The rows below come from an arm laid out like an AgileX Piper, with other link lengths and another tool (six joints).
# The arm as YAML. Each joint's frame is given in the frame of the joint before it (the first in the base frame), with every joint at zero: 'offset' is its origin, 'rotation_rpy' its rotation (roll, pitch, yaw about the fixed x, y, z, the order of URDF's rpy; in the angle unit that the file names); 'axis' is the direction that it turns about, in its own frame. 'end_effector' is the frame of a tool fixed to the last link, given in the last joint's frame.
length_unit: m
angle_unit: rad
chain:
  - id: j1
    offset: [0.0, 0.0, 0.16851]
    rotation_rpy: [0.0, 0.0, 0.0]
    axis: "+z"
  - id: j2
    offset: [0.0, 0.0, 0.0]
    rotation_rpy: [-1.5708, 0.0, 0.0]
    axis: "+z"
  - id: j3
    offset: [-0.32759, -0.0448, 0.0]
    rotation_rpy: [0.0, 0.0, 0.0]
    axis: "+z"
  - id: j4
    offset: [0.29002, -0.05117, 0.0]
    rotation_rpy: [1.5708, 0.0, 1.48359]
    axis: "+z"
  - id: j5
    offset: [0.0, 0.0, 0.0]
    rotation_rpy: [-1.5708, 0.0, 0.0]
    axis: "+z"
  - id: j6
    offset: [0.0, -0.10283, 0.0]
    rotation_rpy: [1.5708, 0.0, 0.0]
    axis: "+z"
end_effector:
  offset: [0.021, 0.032, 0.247]
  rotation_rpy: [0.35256, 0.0, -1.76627]
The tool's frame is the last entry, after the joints.
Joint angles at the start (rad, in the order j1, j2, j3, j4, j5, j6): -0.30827 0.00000 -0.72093 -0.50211 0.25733 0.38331
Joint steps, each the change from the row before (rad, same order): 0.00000 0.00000 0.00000 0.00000 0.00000 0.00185; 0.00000 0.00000 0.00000 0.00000 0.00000 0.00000; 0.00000 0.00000 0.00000 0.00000 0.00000 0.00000; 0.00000 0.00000 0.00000 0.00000 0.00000 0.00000; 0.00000 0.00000 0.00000 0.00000 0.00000 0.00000; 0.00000 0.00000 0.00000 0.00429 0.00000 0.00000; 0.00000 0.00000 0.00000 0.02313 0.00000 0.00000; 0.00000 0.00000 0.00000 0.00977 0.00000 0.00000; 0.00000 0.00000 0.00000 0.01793 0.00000 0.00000; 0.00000 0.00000 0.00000 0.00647 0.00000 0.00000; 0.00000 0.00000 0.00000 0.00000 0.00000 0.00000; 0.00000 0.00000 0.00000 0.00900 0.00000 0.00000
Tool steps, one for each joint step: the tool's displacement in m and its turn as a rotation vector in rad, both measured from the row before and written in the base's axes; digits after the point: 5 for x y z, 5 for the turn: -0.00001 0.00005 0.00005 0.00139 -0.00068 0.00101; 0.00000 0.00000 0.00000 0.00000 0.00000 0.00000; 0.00000 0.00000 0.00000 0.00000 0.00000 0.00000; 0.00000 0.00000 0.00000 0.00000 0.00000 0.00000; 0.00000 0.00000 0.00000 0.00000 0.00000 0.00000; 0.00017 0.00041 -0.00004 0.00282 -0.00090 0.00310; 0.00091 0.00220 -0.00019 0.01523 -0.00485 0.01672; 0.00037 0.00094 -0.00007 0.00643 -0.00205 0.00706; 0.00067 0.00172 -0.00011 0.01180 -0.00376 0.01296; 0.00024 0.00062 -0.00003 0.00426 -0.00136 0.00468; 0.00000 0.00000 0.00000 0.00000 0.00000 0.00000; 0.00032 0.00087 -0.00004 0.00592 -0.00189 0.00651
